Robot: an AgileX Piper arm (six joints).
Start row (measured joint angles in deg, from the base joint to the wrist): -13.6, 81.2, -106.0, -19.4, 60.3, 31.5
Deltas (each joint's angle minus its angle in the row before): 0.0, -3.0, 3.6, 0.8, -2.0, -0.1; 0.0, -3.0, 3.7, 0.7, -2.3, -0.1; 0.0, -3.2, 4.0, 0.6, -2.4, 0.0; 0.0, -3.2, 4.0, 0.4, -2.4, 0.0; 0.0, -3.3, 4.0, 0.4, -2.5, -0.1; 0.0, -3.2, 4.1, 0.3, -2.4, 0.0; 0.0, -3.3, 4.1, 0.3, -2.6, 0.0; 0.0, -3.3, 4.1, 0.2, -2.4, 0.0; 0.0, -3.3, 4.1, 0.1, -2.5, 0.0; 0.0, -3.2, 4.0, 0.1, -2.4, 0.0; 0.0, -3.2, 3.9, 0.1, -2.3, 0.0; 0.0, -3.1, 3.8, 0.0, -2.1, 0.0
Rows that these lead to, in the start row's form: -13.6, 78.2, -102.4, -18.6, 58.3, 31.4; -13.6, 75.2, -98.7, -17.9, 56.0, 31.3; -13.6, 72.0, -94.7, -17.3, 53.6, 31.3; -13.6, 68.8, -90.7, -16.9, 51.2, 31.3; -13.6, 65.5, -86.7, -16.5, 48.7, 31.2; -13.6, 62.3, -82.6, -16.2, 46.3, 31.2; -13.6, 59.0, -78.5, -15.9, 43.7, 31.2; -13.6, 55.7, -74.4, -15.7, 41.3, 31.2; -13.6, 52.4, -70.3, -15.6, 38.8, 31.2; -13.6, 49.2, -66.3, -15.5, 36.4, 31.2; -13.6, 46.0, -62.4, -15.4, 34.1, 31.2; -13.6, 42.9, -58.6, -15.4, 32.0, 31.2
